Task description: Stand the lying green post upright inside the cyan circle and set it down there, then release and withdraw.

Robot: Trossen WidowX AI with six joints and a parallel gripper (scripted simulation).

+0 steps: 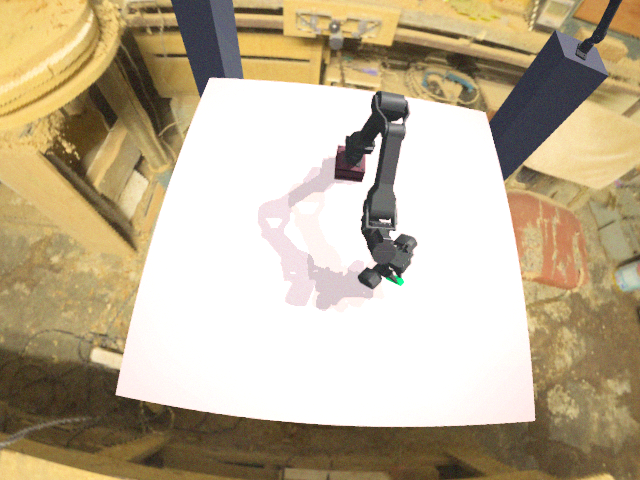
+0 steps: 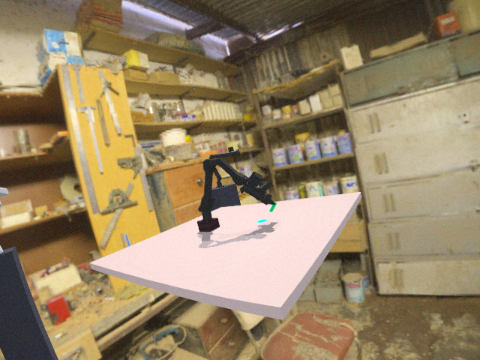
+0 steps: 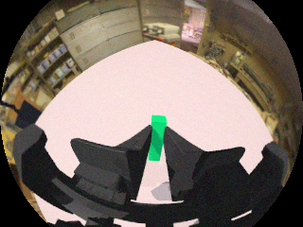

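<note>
The cyan circle lies 10 cm behind my gripper tip, 3 cm to the right of it and 10 cm below it. Also, from my gripper tip: green post: 1 cm behind, 1 cm to the right, 2 cm below.
</note>
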